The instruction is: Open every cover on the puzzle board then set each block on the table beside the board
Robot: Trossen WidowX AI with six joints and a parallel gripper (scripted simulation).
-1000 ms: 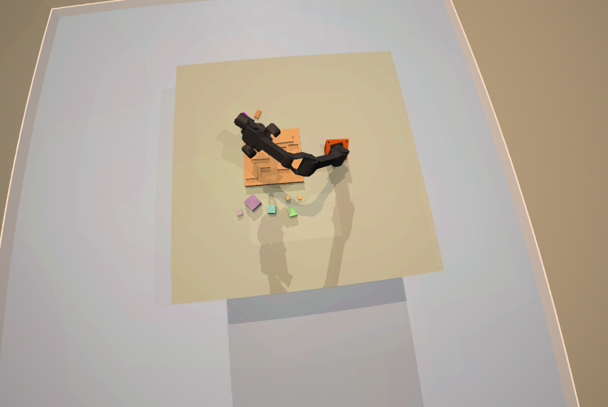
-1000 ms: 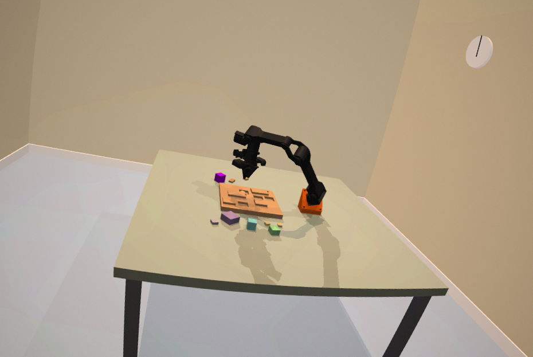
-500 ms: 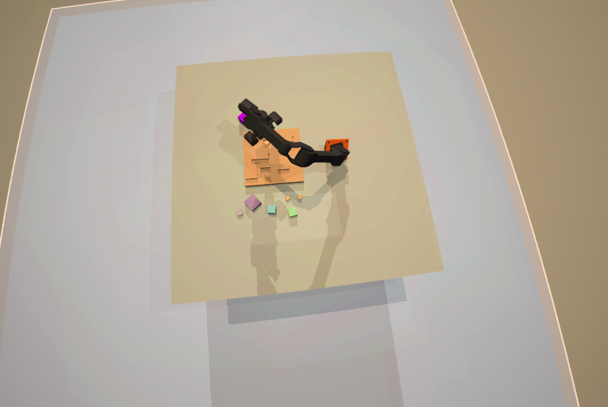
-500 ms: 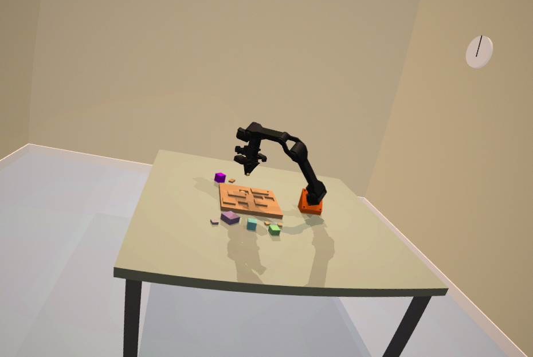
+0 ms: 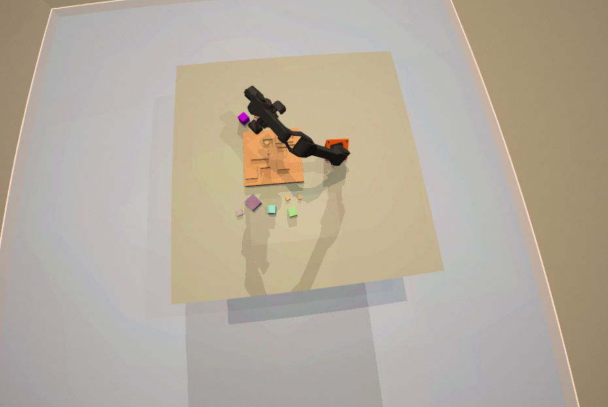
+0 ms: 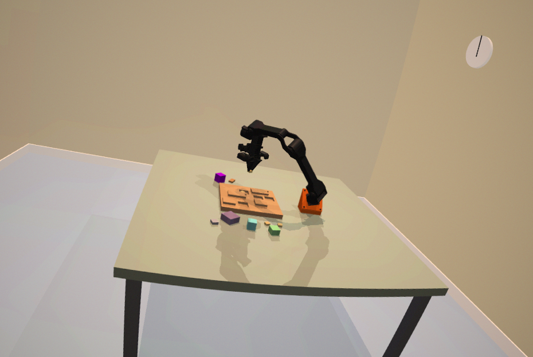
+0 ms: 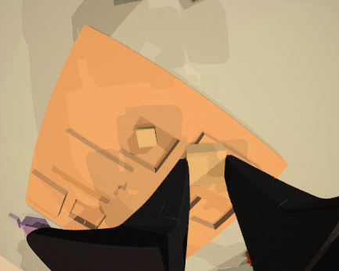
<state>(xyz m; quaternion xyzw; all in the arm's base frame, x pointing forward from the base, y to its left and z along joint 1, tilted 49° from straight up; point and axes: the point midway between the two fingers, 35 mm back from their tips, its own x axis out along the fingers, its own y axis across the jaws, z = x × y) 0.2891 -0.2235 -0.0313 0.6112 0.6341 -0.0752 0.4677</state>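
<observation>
Right now the flat orange block is 14 cm to the right of my gripper tip, 12 cm below it and 4 cm ahead of it. Round my gripper tip: magenta cube 12 cm to the right, 12 cm ahead, 10 cm below; mauve block 34 cm to the left, 15 cm ahead, 11 cm below; cyan block 39 cm to the left, 10 cm below, 7 cm ahead.
</observation>
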